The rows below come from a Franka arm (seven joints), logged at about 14 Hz.
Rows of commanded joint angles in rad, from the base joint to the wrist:
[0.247 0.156 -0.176 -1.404 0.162 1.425 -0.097]
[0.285 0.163 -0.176 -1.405 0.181 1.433 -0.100]
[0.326 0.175 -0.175 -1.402 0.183 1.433 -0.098]
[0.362 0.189 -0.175 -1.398 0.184 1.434 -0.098]
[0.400 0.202 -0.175 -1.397 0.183 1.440 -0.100]
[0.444 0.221 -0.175 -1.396 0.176 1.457 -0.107]
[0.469 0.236 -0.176 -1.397 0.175 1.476 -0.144]
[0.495 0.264 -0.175 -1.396 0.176 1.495 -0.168]
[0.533 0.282 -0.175 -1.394 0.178 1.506 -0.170]
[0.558 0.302 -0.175 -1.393 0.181 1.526 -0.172]
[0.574 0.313 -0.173 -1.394 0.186 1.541 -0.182]
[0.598 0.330 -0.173 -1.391 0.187 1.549 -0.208]
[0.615 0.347 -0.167 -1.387 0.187 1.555 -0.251]
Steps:
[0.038 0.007 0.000 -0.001 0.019 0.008 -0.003]
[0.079 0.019 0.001 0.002 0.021 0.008 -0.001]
[0.115 0.033 0.001 0.006 0.022 0.009 -0.001]
[0.153 0.046 0.001 0.007 0.021 0.015 -0.003]
[0.197 0.065 0.001 0.008 0.014 0.032 -0.010]
[0.222 0.080 0.000 0.007 0.013 0.051 -0.047]
[0.248 0.108 0.001 0.008 0.014 0.070 -0.071]
[0.286 0.126 0.001 0.010 0.016 0.081 -0.073]
[0.311 0.146 0.001 0.011 0.019 0.101 -0.075]
[0.327 0.157 0.003 0.010 0.024 0.116 -0.085]
[0.351 0.174 0.003 0.013 0.025 0.124 -0.111]
[0.368 0.191 0.009 0.017 0.025 0.130 -0.154]

